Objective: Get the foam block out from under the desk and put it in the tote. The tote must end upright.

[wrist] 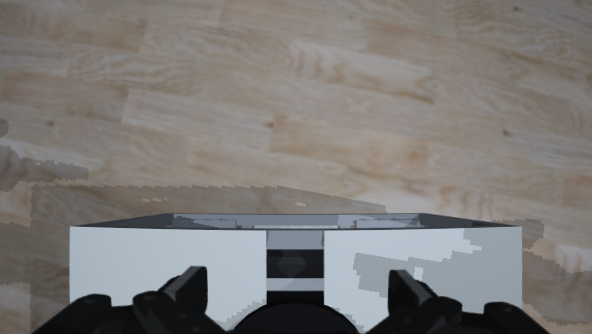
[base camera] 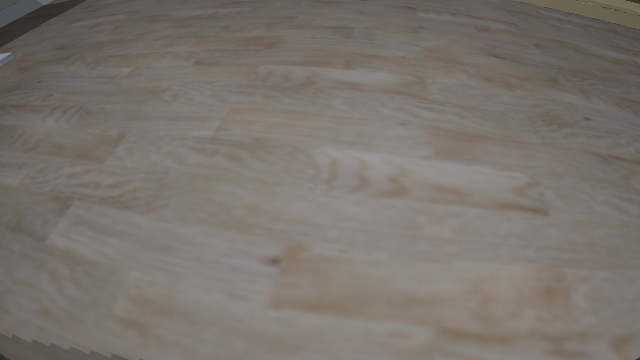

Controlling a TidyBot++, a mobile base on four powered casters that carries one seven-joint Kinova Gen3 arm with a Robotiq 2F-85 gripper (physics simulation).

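Places are measured from the arm's base along level axes (x ahead, y left, z up), in metres.
Pixels of known places: gripper, fingertip midpoint: [wrist: 297,289].
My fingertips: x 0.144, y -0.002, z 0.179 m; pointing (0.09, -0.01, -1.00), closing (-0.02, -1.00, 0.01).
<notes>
Behind a point stands the place of what it marks.
My gripper [wrist: 297,289] {y -0.002, x 0.144, z 0.179 m} is open and empty at the bottom of the wrist view, its two dark fingers wide apart in front of the white top of my own base. It does not show in the base camera view. The foam block, the desk and the tote cannot be made out in either view.
The wooden floor [base camera: 320,225] {y 0.006, x 0.393, z -0.396 m} [wrist: 300,100] {y -0.010, x 0.397, z -0.396 m} fills most of both views. My white base [wrist: 150,260] {y 0.154, x 0.117, z -0.014 m} spans the bottom of the wrist view. In the base camera view, a tan edge [base camera: 590,11] {y -1.158, x 1.470, z -0.369 m} crosses the top right corner, and a small white piece [base camera: 5,59] {y 1.181, x 1.135, z -0.382 m} shows at the left edge.
</notes>
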